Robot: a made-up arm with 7 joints.
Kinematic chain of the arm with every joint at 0, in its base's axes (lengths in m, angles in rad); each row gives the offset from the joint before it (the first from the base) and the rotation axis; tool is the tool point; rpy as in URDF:
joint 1: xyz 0 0 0.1 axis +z
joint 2: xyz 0 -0.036 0.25 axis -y
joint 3: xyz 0 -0.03 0.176 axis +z
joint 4: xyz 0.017 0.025 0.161 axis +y
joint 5: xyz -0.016 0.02 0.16 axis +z
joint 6: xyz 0 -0.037 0.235 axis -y
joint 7: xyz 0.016 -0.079 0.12 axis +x
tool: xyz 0 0 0 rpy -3.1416 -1.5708 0
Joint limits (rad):
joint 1: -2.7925..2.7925
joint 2: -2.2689..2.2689
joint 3: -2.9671..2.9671
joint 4: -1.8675..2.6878
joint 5: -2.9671..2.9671
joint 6: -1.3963..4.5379
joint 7: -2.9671..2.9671
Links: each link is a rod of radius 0.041 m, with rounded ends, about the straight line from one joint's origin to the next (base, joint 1, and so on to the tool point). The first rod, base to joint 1, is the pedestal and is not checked.
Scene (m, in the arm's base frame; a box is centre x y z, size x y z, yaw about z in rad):
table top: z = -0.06
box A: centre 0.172 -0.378 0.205 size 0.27 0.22 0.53 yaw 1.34
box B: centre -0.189 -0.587 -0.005 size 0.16 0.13 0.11 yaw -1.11
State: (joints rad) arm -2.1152 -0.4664 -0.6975 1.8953 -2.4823 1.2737 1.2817
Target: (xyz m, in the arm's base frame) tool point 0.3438 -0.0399 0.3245
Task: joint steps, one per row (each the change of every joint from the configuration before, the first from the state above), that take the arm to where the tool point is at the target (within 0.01 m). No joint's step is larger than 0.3 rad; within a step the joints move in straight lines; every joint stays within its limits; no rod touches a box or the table.
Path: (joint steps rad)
1: 0.0909 0.1858 0.2257 0.0323 -0.0366 -0.1016 -0.0030
2: 0.0909 0.1857 0.2257 0.0323 -0.0365 -0.1016 -0.0029
3: 0.0908 0.1858 0.2258 0.0322 -0.0366 -0.1015 -0.0030
4: 0.0909 0.1858 0.2257 0.0323 -0.0365 -0.1016 -0.0030
5: 0.2636 -0.0542 0.1430 -0.0557 0.0268 0.0628 -0.1114
6: 0.2636 -0.0542 0.1429 -0.0557 0.0268 0.0627 -0.1114
7: 0.2635 -0.0542 0.1430 -0.0557 0.0268 0.0628 -0.1115
8: 0.2636 -0.0542 0.1429 -0.0557 0.0269 0.0628 -0.1114
9: 0.2636 -0.0542 0.1430 -0.0557 0.0268 0.0627 -0.1114
10: -0.2095 -0.1350 -0.1365 0.1705 -0.0122 0.0789 0.1897
11: -0.2095 -0.1350 -0.1364 0.1706 -0.0122 0.0789 0.1896
12: -0.2094 -0.1350 -0.1365 0.1706 -0.0122 0.0788 0.1897

